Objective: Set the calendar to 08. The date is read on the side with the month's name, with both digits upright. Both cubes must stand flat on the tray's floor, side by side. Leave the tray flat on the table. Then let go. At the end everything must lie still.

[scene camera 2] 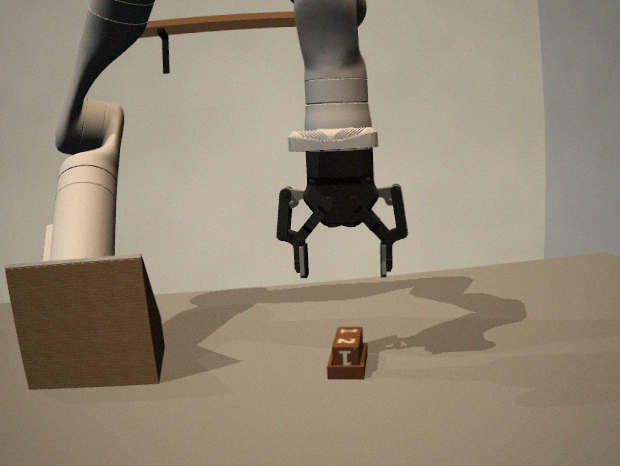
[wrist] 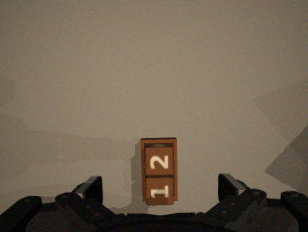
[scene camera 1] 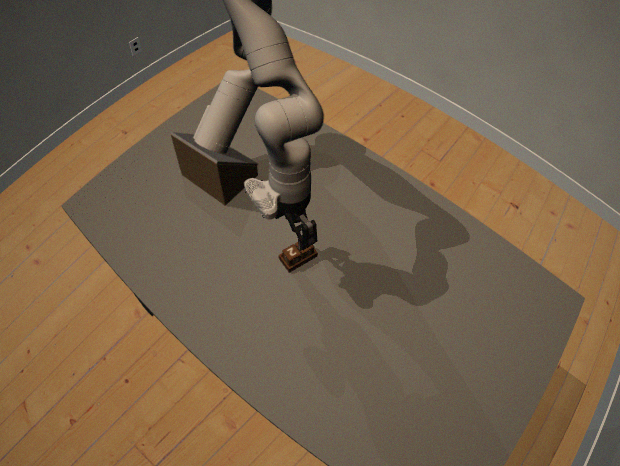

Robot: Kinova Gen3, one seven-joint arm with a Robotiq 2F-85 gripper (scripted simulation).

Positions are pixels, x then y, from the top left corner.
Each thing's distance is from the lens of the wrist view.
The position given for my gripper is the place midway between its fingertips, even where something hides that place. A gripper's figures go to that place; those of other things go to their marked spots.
my gripper point(wrist: 160, 188): 0.17 m
brown cube point(wrist: 159, 161): 0.24 m
